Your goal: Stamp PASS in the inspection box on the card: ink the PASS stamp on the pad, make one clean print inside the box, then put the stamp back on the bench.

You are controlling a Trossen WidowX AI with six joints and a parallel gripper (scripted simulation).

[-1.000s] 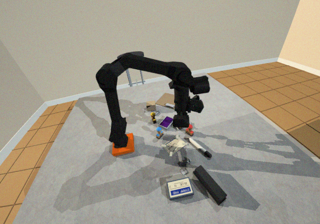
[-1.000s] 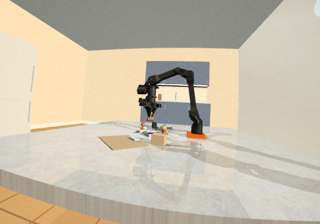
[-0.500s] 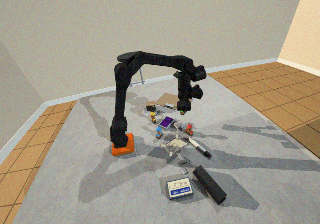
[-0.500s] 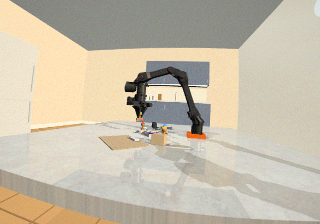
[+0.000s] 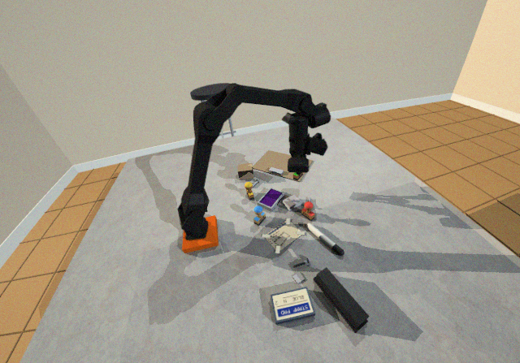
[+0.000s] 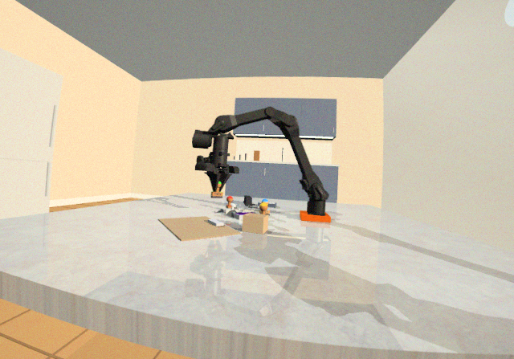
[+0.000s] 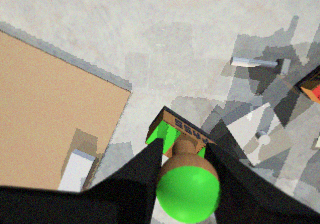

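My gripper tip is now 110 mm past the purple ink pad, 30 mm to the left of it and 80 mm above it. Round my gripper tip: yellow-knobbed stamp: 180 mm behind, 70 mm below; then green-knobbed stamp: right at my gripper tip; then red-knobbed stamp: 130 mm to the right, 70 mm below.
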